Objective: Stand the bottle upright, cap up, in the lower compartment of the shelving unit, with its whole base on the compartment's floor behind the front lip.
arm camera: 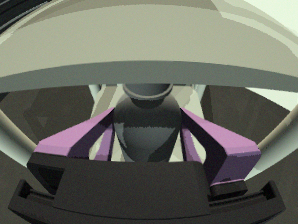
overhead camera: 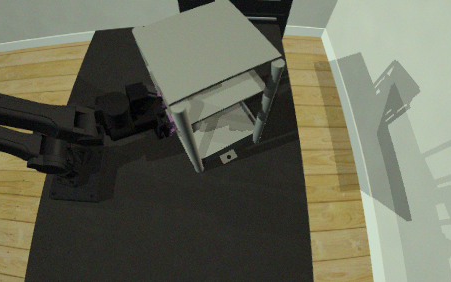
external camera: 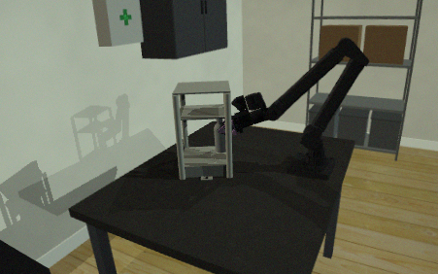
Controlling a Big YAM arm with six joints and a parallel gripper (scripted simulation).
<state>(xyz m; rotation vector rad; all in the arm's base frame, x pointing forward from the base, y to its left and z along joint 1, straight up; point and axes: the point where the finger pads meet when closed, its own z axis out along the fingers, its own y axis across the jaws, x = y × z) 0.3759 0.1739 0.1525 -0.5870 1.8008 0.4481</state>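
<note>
Now: the shelving unit 50 mm ahead of my hand, 40 mm to the left of it and 10 mm above it. The rest, counted from my hand: grey bottle: right at my hand.
</note>
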